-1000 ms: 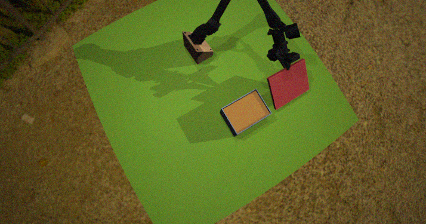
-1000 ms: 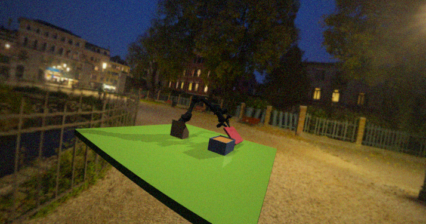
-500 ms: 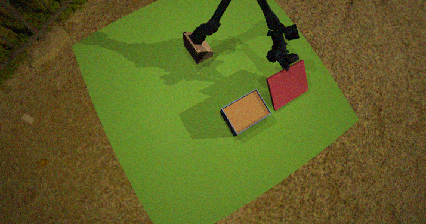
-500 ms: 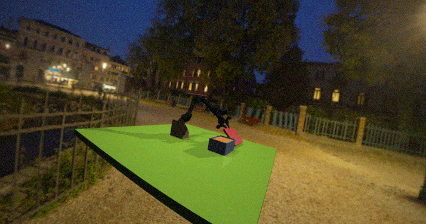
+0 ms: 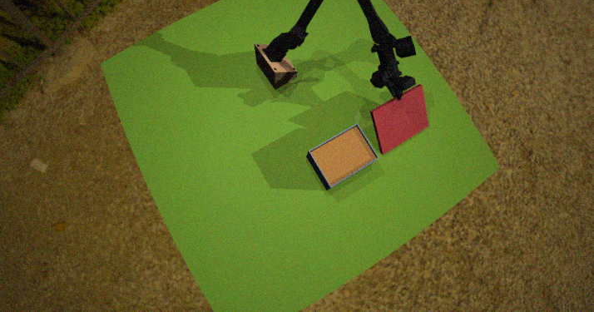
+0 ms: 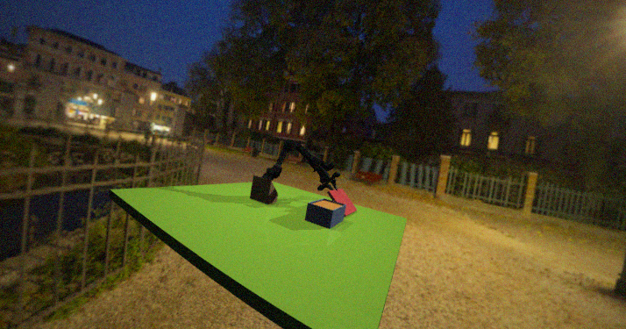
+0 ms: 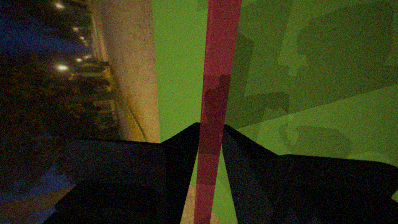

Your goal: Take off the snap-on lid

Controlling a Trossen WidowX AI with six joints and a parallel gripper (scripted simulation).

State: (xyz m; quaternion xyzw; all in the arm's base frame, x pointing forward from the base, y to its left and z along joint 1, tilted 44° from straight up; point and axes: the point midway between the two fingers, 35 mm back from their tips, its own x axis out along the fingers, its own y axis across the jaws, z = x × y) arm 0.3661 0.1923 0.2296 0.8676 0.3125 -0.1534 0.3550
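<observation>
Now: gripper tip 70 mm short of the red lid, 50 mm above it and 10 mm to the left of it. From my gripper tip the other things lie so: storage box: 280 mm to the right, 80 mm below, 60 mm ahead.
</observation>
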